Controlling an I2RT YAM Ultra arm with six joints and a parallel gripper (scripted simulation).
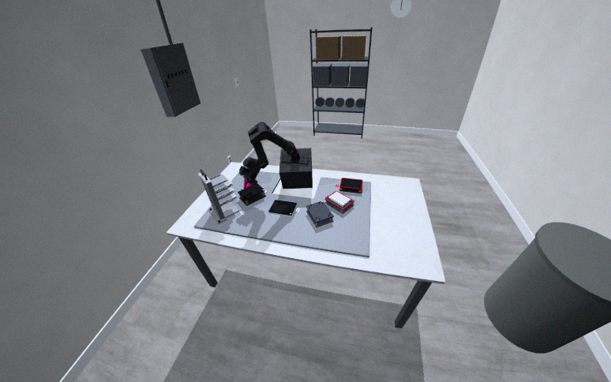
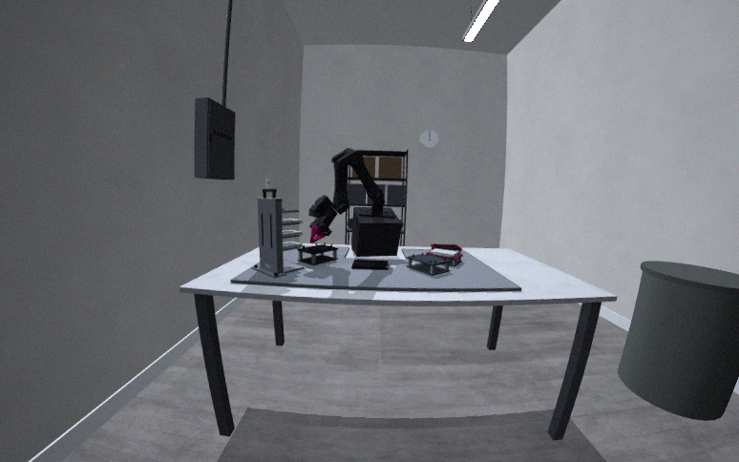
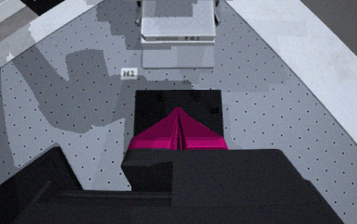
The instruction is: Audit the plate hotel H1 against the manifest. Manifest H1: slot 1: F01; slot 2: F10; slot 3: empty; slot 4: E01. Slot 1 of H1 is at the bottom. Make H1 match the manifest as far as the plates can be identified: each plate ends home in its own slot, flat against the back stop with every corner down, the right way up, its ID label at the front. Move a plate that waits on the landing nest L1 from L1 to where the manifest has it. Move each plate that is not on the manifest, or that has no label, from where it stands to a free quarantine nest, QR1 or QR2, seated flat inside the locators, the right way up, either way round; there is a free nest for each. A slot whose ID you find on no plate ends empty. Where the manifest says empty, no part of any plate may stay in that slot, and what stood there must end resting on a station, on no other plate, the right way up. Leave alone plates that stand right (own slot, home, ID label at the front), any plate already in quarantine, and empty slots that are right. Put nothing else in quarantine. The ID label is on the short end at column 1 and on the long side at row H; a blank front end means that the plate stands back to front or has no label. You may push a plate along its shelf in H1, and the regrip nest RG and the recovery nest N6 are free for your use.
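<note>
Now: the black regrip nest 30 mm behind my hand, 20 mm to the left of it and 40 mm below it. Also, from my hand: H1 tag (140 mm ahead, 10 mm to the left, 100 mm below).
</note>
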